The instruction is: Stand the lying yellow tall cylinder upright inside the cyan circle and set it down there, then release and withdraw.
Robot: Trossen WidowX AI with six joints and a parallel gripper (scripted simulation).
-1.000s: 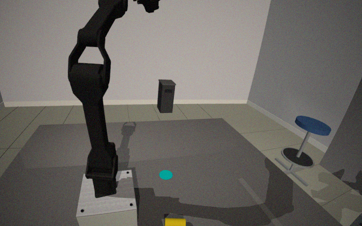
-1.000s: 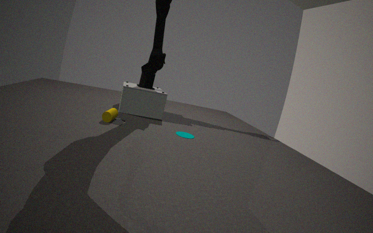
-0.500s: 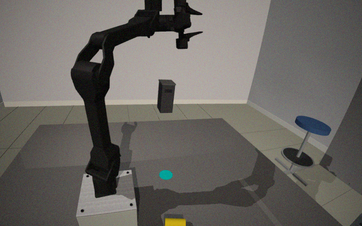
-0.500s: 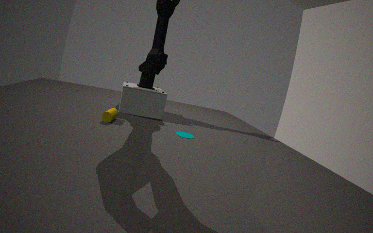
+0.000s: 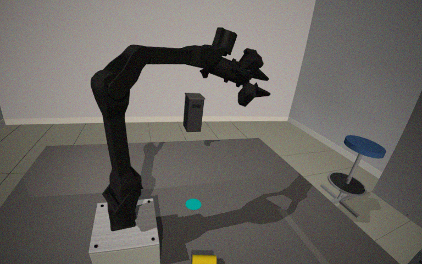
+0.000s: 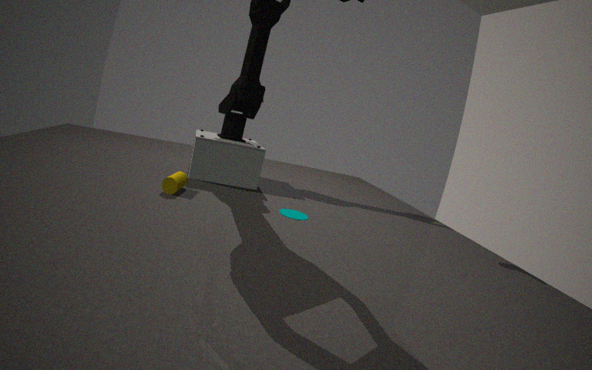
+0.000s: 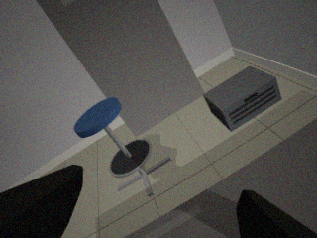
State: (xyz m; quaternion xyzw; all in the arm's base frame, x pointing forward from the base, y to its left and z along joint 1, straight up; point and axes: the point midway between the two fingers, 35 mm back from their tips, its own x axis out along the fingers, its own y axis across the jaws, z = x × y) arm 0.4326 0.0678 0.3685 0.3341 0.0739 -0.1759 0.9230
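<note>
Now: the yellow tall cylinder 44 cm below my gripper tip, 27 cm behind it and 20 cm to the right of it. From my gripper tip the other things lie so: cyan circle (46 cm below, 21 cm behind, 3 cm to the left).
</note>
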